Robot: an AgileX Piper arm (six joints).
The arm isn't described. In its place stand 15 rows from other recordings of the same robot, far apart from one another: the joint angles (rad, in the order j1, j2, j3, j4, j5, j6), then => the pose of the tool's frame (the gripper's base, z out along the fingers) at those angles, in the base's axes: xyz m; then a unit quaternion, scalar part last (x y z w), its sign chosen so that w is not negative.
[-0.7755, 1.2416, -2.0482, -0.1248, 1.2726, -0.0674] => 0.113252 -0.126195 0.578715 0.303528 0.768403 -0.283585 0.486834
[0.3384, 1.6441, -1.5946, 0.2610, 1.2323, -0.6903] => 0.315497 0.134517 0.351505 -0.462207 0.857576 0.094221 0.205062
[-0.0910, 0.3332, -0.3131, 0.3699, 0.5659, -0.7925] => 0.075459 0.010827 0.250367 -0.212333 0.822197 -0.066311 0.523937
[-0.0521, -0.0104, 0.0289, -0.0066, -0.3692, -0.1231] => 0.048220 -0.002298 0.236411 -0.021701 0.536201 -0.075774 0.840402
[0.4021, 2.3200, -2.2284, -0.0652, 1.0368, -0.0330] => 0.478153 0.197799 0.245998 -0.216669 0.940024 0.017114 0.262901
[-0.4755, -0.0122, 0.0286, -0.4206, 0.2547, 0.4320] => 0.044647 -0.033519 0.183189 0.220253 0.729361 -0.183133 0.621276
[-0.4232, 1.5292, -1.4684, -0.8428, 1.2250, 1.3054] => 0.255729 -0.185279 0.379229 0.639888 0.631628 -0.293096 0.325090
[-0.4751, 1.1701, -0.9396, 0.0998, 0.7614, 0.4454] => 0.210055 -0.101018 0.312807 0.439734 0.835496 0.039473 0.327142
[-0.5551, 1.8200, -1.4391, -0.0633, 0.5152, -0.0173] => 0.352291 -0.221809 0.269852 0.227446 0.899755 -0.128618 0.349524
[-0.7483, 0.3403, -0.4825, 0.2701, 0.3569, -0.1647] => 0.061368 -0.045400 0.321639 0.274939 0.694130 -0.182053 0.639882
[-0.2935, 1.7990, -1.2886, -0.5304, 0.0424, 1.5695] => 0.402137 -0.123576 0.266040 0.529687 0.664270 0.183685 0.494406
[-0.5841, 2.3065, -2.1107, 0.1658, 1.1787, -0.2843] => 0.420909 -0.261602 0.214902 0.167618 0.972444 0.013551 0.161475
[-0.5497, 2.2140, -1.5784, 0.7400, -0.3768, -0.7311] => 0.423766 -0.286116 0.190839 0.276919 0.741453 -0.266728 0.549927
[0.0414, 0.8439, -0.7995, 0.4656, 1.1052, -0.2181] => 0.133064 0.042050 0.321535 -0.073850 0.940103 0.203097 0.263636
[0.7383, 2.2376, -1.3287, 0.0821, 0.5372, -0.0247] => 0.301494 0.279516 0.063517 -0.339435 0.934352 0.059967 0.090412
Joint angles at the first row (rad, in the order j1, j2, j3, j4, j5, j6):
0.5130, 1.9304, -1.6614, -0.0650, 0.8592, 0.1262
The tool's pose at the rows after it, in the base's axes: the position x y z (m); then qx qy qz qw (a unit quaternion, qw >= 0):
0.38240 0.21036 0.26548 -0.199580 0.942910 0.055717 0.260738
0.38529 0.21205 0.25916 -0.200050 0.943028 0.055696 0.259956
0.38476 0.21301 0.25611 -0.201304 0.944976 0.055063 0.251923
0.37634 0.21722 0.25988 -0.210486 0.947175 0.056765 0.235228
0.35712 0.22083 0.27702 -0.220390 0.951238 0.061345 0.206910
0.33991 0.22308 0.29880 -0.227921 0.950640 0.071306 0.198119
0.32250 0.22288 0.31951 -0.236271 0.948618 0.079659 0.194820
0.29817 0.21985 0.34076 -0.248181 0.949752 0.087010 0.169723
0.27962 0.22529 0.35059 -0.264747 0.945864 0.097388 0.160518
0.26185 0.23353 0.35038 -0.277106 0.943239 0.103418 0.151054
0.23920 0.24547 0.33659 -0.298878 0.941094 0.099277 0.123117
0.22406 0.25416 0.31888 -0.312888 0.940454 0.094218 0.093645
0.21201 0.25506 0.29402 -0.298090 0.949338 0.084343 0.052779
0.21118 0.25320 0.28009 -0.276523 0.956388 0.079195 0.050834
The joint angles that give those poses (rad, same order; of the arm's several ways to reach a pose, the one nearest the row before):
0.5130, 1.9471, -1.6614, -0.0650, 0.8355, 0.1261
0.5130, 1.9631, -1.6614, -0.0650, 0.8211, 0.1261
0.5149, 1.9690, -1.6616, -0.0605, 0.8316, 0.1240
0.5309, 1.9563, -1.6625, -0.0460, 0.8771, 0.1142
0.5576, 1.9101, -1.6683, -0.0211, 0.9815, 0.1102
0.5808, 1.8594, -1.6808, 0.0000, 1.0551, 0.1102
0.6018, 1.8056, -1.6857, 0.0139, 1.1142, 0.1102
0.6258, 1.7440, -1.6913, 0.0411, 1.2236, 0.1081
0.6638, 1.7085, -1.6844, 0.0596, 1.2607, 0.1105
0.7121, 1.6809, -1.6490, 0.0654, 1.2637, 0.1323
0.7815, 1.6619, -1.5760, 0.0667, 1.2613, 0.1561
0.8286, 1.6617, -1.5106, 0.0770, 1.2513, 0.1715
0.8530, 1.6626, -1.4185, 0.0937, 1.2365, 0.2217
0.8542, 1.6626, -1.3637, 0.0838, 1.1884, 0.2667

